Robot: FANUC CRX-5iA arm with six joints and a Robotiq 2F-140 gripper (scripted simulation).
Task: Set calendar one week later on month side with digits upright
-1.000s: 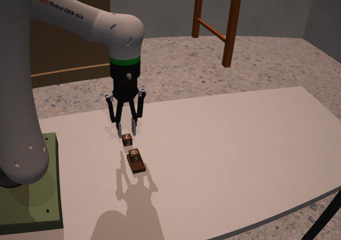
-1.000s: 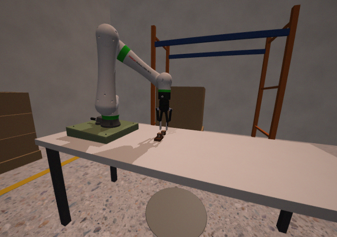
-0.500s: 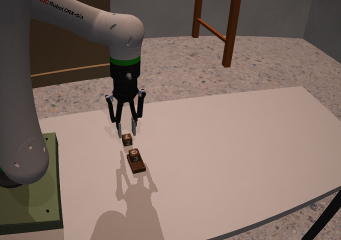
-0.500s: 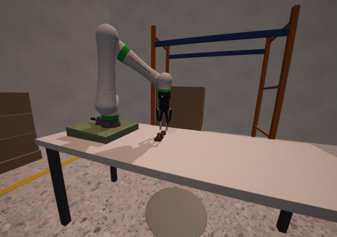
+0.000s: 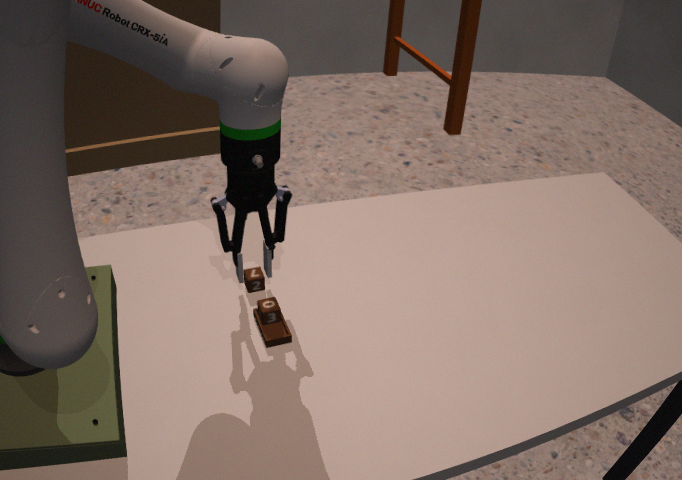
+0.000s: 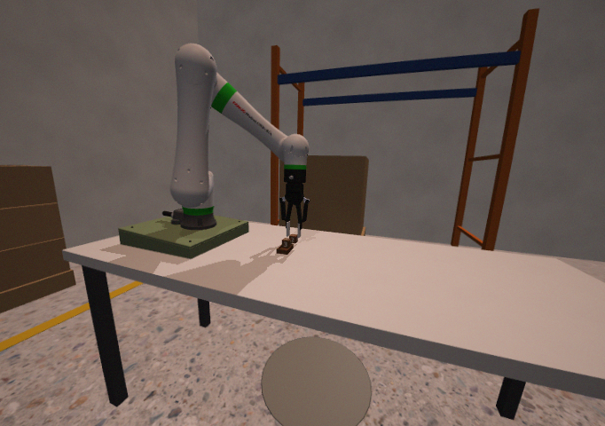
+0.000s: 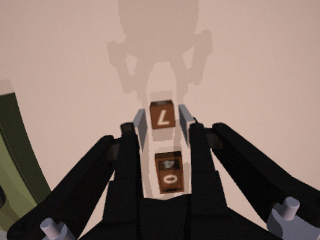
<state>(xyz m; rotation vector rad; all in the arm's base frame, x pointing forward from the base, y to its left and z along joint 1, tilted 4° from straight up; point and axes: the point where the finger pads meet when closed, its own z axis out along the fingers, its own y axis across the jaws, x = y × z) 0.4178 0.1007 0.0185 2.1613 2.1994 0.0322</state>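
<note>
My hand is 110 mm to the left of the brown tray and 50 mm above it.
</note>
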